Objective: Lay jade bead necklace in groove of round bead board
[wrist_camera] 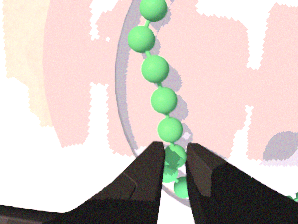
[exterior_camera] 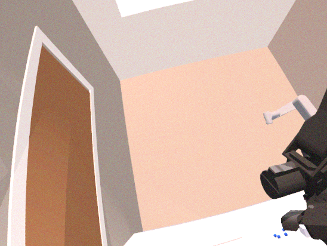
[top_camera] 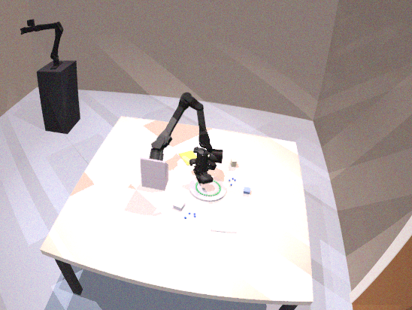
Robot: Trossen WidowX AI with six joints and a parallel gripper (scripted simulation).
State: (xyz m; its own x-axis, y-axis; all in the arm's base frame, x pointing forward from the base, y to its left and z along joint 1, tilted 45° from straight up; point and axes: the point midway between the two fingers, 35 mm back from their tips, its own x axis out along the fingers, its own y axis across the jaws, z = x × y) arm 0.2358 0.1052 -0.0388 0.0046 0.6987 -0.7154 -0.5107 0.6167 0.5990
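Right now the round white bead board is 5 cm ahead of my gripper tip and 2 cm to the right of it. Round my gripper tip: yellow sheet 9 cm behind, 22 cm to the left, 1 cm below; blue block 26 cm ahead, 1 cm below; cream block 17 cm ahead, 22 cm to the left.
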